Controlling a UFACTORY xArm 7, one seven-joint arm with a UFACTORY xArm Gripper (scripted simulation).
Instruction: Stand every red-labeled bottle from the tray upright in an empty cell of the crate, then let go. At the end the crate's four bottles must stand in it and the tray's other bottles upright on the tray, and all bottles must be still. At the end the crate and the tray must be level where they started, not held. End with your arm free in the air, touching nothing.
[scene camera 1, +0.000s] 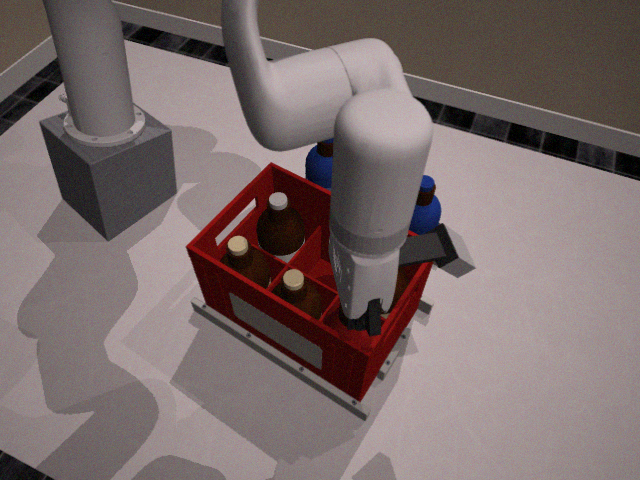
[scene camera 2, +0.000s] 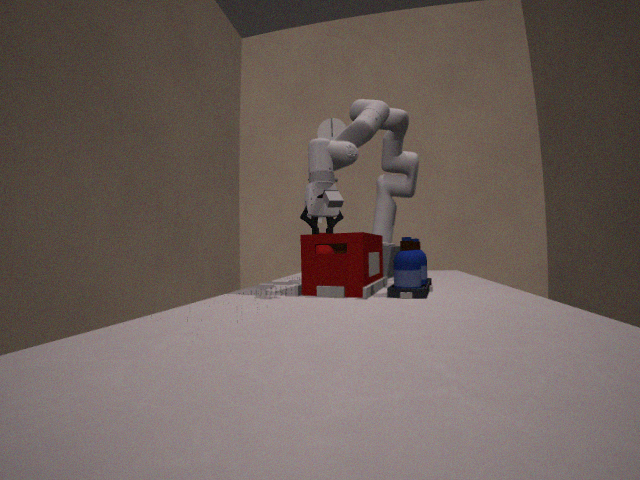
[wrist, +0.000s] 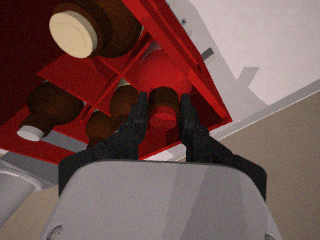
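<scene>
There is a crate (scene camera 1: 348, 366) (scene camera 2: 362, 264) (wrist: 36, 53) here for me to see. I see a red-labeled bottle (wrist: 158, 76) too. And then there is my own gripper (scene camera 1: 355, 310) (scene camera 2: 322, 241) (wrist: 163, 103), which I see as well as the bottle and the crate.
</scene>
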